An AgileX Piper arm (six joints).
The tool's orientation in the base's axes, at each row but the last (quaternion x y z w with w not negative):
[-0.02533 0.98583 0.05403 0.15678]
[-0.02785 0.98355 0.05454 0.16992]
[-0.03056 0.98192 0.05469 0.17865]
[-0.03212 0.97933 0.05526 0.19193]
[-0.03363 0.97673 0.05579 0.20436]
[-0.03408 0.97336 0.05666 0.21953]
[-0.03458 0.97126 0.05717 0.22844]
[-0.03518 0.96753 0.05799 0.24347]
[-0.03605 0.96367 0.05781 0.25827]
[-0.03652 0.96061 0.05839 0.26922]
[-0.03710 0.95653 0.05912 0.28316]
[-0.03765 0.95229 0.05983 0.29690]
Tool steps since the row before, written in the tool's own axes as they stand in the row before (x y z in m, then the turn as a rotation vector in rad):
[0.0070 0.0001 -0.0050 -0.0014 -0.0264 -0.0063]
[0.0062 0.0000 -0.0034 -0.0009 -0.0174 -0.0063]
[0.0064 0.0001 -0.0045 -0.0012 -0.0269 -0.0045]
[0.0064 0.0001 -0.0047 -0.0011 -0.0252 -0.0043]
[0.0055 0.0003 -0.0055 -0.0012 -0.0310 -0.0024]
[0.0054 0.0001 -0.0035 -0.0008 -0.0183 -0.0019]
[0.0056 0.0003 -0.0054 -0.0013 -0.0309 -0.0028]
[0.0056 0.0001 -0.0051 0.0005 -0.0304 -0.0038]
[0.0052 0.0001 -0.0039 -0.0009 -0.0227 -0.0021]
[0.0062 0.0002 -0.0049 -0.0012 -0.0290 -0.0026]
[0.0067 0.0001 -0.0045 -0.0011 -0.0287 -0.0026]
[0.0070 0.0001 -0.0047 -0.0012 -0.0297 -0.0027]
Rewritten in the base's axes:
[-0.0082 -0.0007 0.0026 0.0012 -0.0269 0.0038]
[-0.0070 -0.0006 0.0011 0.0000 -0.0180 0.0045]
[-0.0076 -0.0007 0.0019 0.0017 -0.0272 0.0020]
[-0.0077 -0.0007 0.0019 0.0015 -0.0255 0.0020]
[-0.0072 -0.0006 0.0028 0.0029 -0.0310 -0.0003]
[-0.0064 -0.0006 0.0008 0.0016 -0.0183 0.0003]
[-0.0074 -0.0006 0.0023 0.0028 -0.0309 0.0001]
[-0.0073 -0.0008 0.0018 0.0007 -0.0306 0.0002]
[-0.0064 -0.0006 0.0008 0.0020 -0.0227 0.0002]
[-0.0078 -0.0007 0.0009 0.0026 -0.0290 0.0001]
[-0.0080 -0.0008 0.0001 0.0025 -0.0287 0.0001]
[-0.0084 -0.0008 -0.0001 0.0027 -0.0297 0.0002]

